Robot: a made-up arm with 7 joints. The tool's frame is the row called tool.
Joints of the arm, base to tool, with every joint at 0 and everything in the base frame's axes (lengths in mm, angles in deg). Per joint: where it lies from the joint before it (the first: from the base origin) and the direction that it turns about. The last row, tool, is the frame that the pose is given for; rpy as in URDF.
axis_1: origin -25 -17 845 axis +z
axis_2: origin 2 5 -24 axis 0 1 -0.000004
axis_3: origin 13 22 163 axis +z
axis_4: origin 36 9 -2 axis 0 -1 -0.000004
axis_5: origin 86 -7 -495 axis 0 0.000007 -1
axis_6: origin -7 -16 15 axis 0 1 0.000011
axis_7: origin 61 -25 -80 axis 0 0.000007 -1
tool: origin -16 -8 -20 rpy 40.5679 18.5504 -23.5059
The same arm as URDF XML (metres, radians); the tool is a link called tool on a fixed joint. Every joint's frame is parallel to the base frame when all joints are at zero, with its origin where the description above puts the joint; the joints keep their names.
<robot name="arm">
<joint name="axis_1" type="continuous"><parent link="base"/><child link="link1"/><origin xyz="-0.025 -0.017 0.845" rpy="0 0 0"/><axis xyz="0 0 1"/></joint>
<joint name="axis_2" type="continuous"><parent link="link1"/><child link="link2"/><origin xyz="0.002 0.005 -0.024" rpy="0 0 0"/><axis xyz="0 1 0"/></joint>
<joint name="axis_3" type="continuous"><parent link="link2"/><child link="link3"/><origin xyz="0.013 0.022 0.163" rpy="0 0 0"/><axis xyz="0 0 1"/></joint>
<joint name="axis_4" type="continuous"><parent link="link3"/><child link="link4"/><origin xyz="0.036 0.009 -0.002" rpy="0 0 0"/><axis xyz="0 -1 0"/></joint>
<joint name="axis_5" type="continuous"><parent link="link4"/><child link="link5"/><origin xyz="0.086 -0.007 -0.495" rpy="0 0 0"/><axis xyz="0 0 -1"/></joint>
<joint name="axis_6" type="continuous"><parent link="link5"/><child link="link6"/><origin xyz="-0.007 -0.016 0.015" rpy="0 0 0"/><axis xyz="0 1 0"/></joint>
<joint name="axis_7" type="continuous"><parent link="link6"/><child link="link7"/><origin xyz="0.061 -0.025 -0.08" rpy="0 0 0"/><axis xyz="0 0 -1"/></joint>
<joint name="tool_joint" type="fixed"><parent link="link7"/><child link="tool"/><origin xyz="-0.016 -0.008 -0.02" rpy="0.708 0.3238 -0.4103"/></joint>
<link name="base"/>
<link name="link1"/>
<link name="link2"/>
<link name="link3"/>
<link name="link4"/>
<link name="link5"/>
<link name="link6"/>
<link name="link7"/>
<link name="tool"/>
</robot>

